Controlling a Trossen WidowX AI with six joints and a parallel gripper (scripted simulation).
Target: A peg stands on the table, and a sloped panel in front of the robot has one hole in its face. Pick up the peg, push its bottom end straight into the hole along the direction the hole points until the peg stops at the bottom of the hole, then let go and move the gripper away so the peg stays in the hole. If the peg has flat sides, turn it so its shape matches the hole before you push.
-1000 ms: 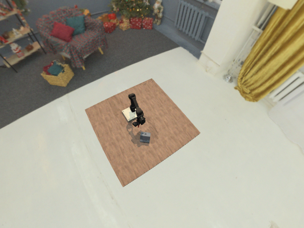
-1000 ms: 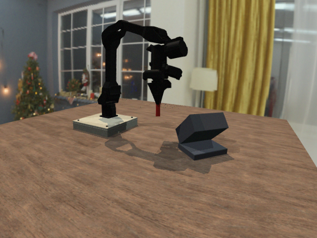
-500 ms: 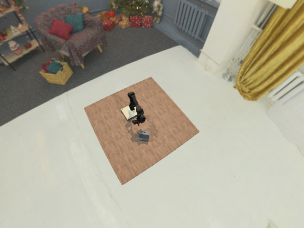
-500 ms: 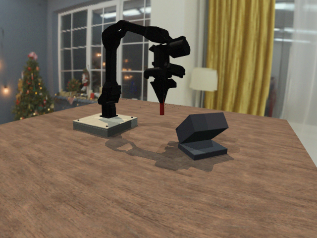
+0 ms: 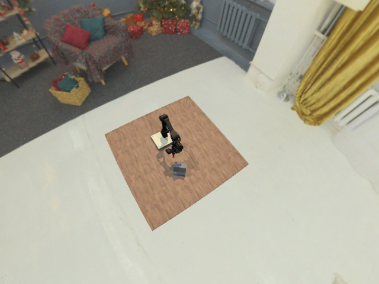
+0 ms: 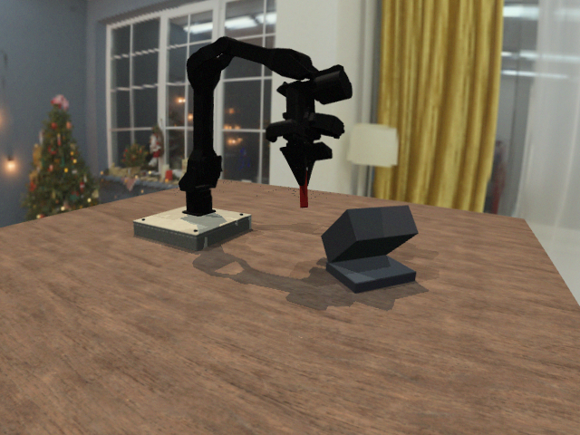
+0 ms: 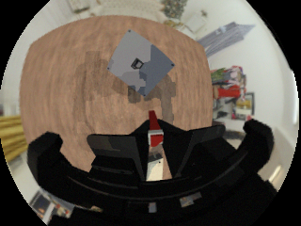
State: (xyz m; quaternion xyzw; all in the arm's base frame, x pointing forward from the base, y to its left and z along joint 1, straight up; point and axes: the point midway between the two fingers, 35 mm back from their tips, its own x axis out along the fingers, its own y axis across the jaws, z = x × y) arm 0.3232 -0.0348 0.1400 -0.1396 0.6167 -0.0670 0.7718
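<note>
The dark grey sloped panel is 130 mm ahead of my gripper tip, 70 mm below it and 10 mm to the left of it. The rest, counted from my gripper tip: red peg: 20 mm above, 10 mm to the left; panel foot: 150 mm ahead, 140 mm below.
</note>
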